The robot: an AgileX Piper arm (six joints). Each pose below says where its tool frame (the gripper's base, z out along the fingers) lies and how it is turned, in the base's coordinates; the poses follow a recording.
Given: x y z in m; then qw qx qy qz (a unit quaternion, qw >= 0).
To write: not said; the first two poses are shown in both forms.
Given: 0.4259, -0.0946, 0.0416, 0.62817, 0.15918, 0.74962, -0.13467
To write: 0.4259, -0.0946, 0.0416, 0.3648, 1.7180, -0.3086
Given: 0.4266, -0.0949, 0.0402, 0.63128, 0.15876, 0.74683, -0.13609
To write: 0.4266, -0.0949, 0.0402, 0.3634, 1.7094, -0.3115
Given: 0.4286, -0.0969, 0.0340, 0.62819, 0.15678, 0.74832, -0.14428
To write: 0.4286, -0.0969, 0.0340, 0.3593, 1.7150, -0.3307
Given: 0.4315, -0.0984, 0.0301, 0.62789, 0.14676, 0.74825, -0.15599
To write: 0.4315, -0.0984, 0.0301, 0.3364, 1.7150, -0.3575
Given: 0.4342, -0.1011, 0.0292, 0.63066, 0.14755, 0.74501, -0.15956
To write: 0.4342, -0.1011, 0.0292, 0.3378, 1.7057, -0.3653
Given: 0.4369, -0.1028, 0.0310, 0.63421, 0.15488, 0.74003, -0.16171
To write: 0.4369, -0.1028, 0.0310, 0.3541, 1.6919, -0.3697
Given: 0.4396, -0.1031, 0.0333, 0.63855, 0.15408, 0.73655, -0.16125
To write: 0.4396, -0.1031, 0.0333, 0.3516, 1.6810, -0.3680
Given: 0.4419, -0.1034, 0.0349, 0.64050, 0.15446, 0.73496, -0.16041
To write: 0.4419, -0.1034, 0.0349, 0.3522, 1.6760, -0.3658
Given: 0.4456, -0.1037, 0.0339, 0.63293, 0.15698, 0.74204, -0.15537
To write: 0.4456, -0.1037, 0.0339, 0.3591, 1.6973, -0.3554
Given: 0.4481, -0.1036, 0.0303, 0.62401, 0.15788, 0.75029, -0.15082
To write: 0.4481, -0.1036, 0.0303, 0.3624, 1.7224, -0.3462
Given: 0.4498, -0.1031, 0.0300, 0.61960, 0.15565, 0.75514, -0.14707
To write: 0.4498, -0.1031, 0.0300, 0.3580, 1.7366, -0.3382
